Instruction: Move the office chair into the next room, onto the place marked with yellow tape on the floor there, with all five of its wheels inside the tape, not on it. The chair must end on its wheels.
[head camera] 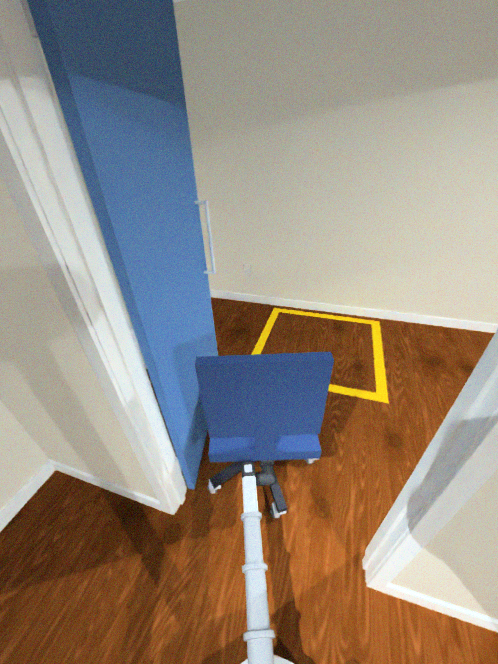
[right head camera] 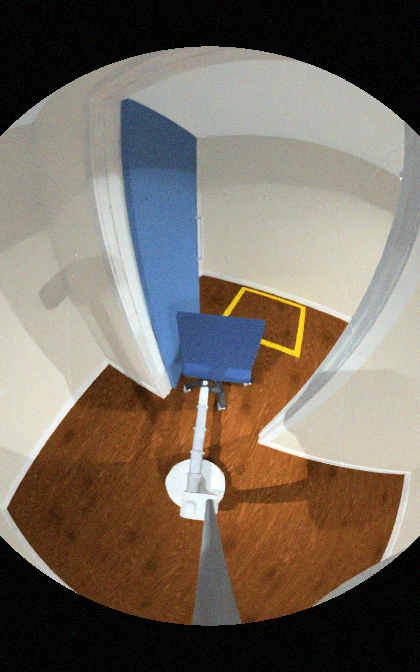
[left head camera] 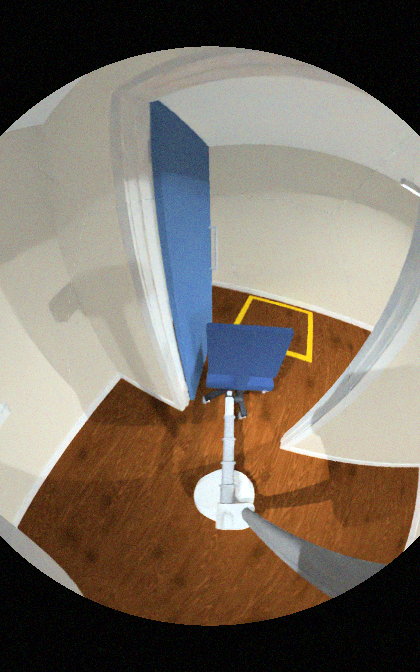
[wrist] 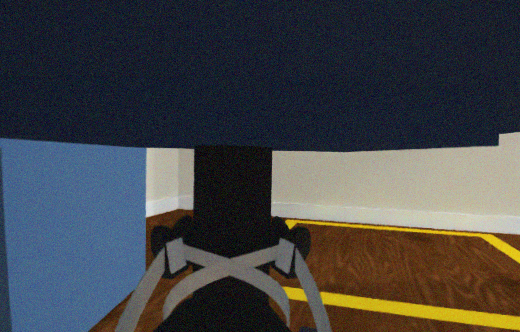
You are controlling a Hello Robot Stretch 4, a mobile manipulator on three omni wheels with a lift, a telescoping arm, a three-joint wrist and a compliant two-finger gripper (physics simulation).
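Frame: origin at the robot's base, x ahead, y right, z down, level; centimetres.
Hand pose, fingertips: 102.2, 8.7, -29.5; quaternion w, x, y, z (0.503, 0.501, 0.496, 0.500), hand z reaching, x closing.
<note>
Each offset is from my fingertips to the top centre of the thing, as dx, dy, dz. "*": to the spot under its first point.
The blue office chair point(head camera: 262, 396) point(left head camera: 247, 350) point(right head camera: 220, 345) stands upright on its wheels at the doorway, its back towards me. In the wrist view its dark underside @[* -14.4, +0.4, -8.6] point(wrist: 240, 75) fills the top, with its black column @[-3.7, +0.1, -6.7] point(wrist: 232, 195) below. My gripper point(wrist: 230, 234) is shut on the column, one finger pad on each side; the seat and back hide it in the head view. The yellow tape outline point(head camera: 380, 364) point(left head camera: 310, 335) point(right head camera: 301, 330) point(wrist: 400, 307) lies on the floor beyond the chair, a little to the right. The chair back hides its near left corner. Some wheels are hidden.
The open blue door point(head camera: 144, 241) point(left head camera: 187, 250) point(right head camera: 165, 225) point(wrist: 75, 225) stands close along the chair's left side; I cannot tell whether they touch. The white left door frame point(head camera: 99, 311) is nearer me. The right door frame point(head camera: 428, 455) stands apart from the chair. A wall is behind the tape.
</note>
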